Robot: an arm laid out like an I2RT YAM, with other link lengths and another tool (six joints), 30 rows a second.
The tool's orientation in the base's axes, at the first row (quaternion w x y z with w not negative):
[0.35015, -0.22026, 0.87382, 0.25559]
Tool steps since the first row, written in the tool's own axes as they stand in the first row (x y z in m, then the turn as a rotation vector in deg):
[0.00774, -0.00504, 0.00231, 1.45, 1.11, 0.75]
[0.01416, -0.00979, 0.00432, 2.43, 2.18, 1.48]
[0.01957, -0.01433, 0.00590, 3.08, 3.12, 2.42]
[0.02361, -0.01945, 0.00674, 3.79, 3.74, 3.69]
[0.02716, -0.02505, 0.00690, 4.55, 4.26, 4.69]
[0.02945, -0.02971, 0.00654, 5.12, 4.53, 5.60]
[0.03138, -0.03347, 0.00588, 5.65, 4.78, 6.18]
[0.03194, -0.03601, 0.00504, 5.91, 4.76, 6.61]
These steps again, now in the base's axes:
[-0.00110, -0.00410, -0.00852, -1.21, 1.01, -1.19]
[-0.00164, -0.00788, -0.01582, -2.09, 2.07, -2.05]
[-0.00185, -0.01155, -0.02205, -2.58, 3.23, -2.83]
[-0.00120, -0.01583, -0.02700, -2.76, 4.33, -3.96]
[-0.00029, -0.02079, -0.03131, -3.05, 5.17, -4.98]
[0.00065, -0.02508, -0.03411, -3.13, 5.81, -5.88]
[0.00117, -0.02878, -0.03619, -3.33, 6.24, -6.55]
[0.00181, -0.03136, -0.03682, -3.27, 6.43, -7.02]

